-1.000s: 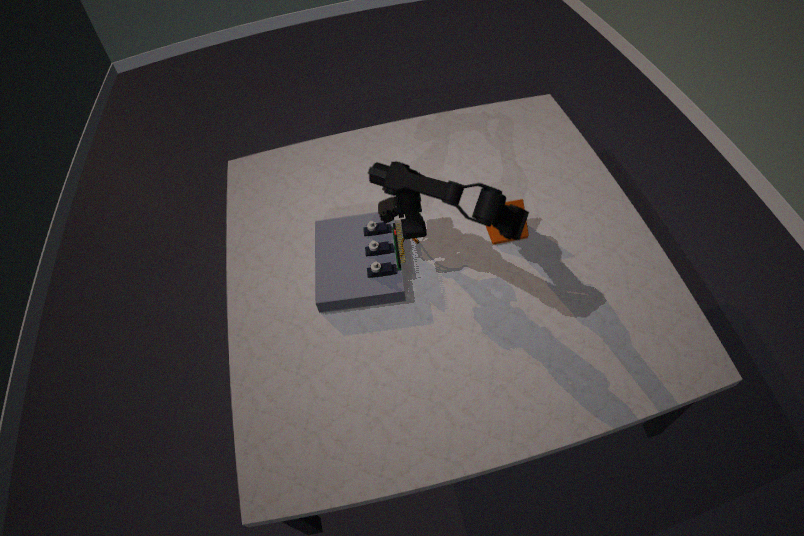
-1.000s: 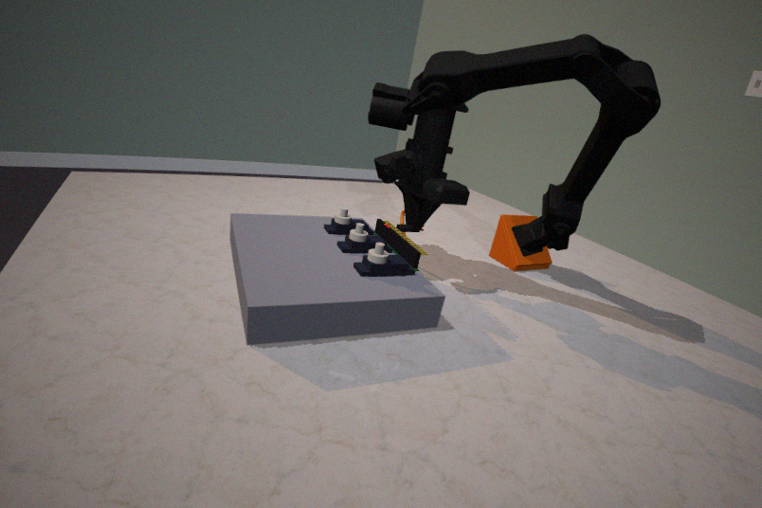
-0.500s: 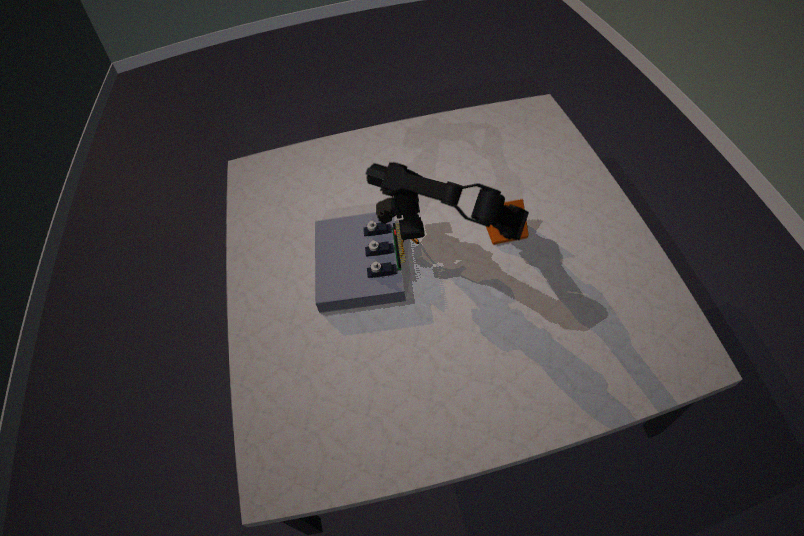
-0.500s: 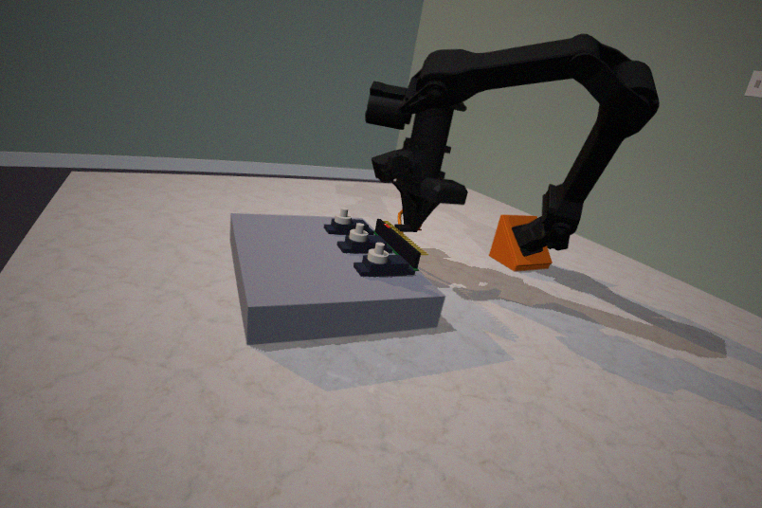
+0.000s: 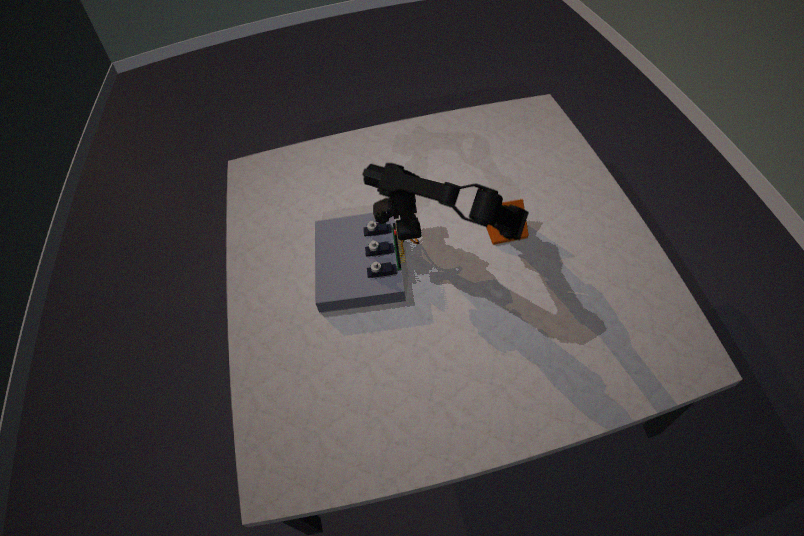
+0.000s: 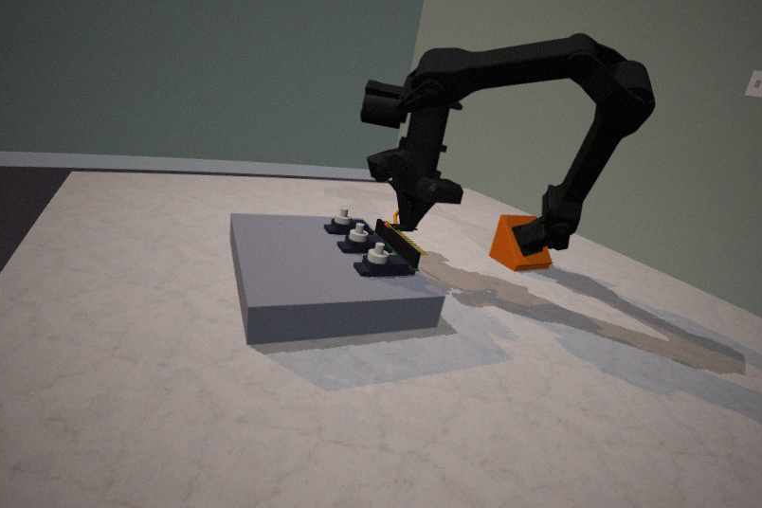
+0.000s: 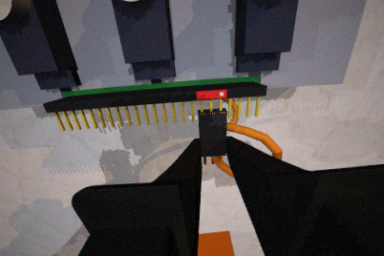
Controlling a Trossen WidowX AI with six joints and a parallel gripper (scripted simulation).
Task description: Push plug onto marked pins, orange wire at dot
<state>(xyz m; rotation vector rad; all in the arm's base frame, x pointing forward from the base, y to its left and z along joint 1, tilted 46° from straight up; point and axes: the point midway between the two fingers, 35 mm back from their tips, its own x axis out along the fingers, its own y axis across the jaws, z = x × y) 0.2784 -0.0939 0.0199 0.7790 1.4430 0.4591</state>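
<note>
My gripper tip is now 4 cm short of the red band and 1 cm to the left of it. Also, from my gripper tip: grey holder (20 cm ahead, 5 cm below); dark strip (4 cm ahead, 3 cm to the left, 1 cm below).
</note>
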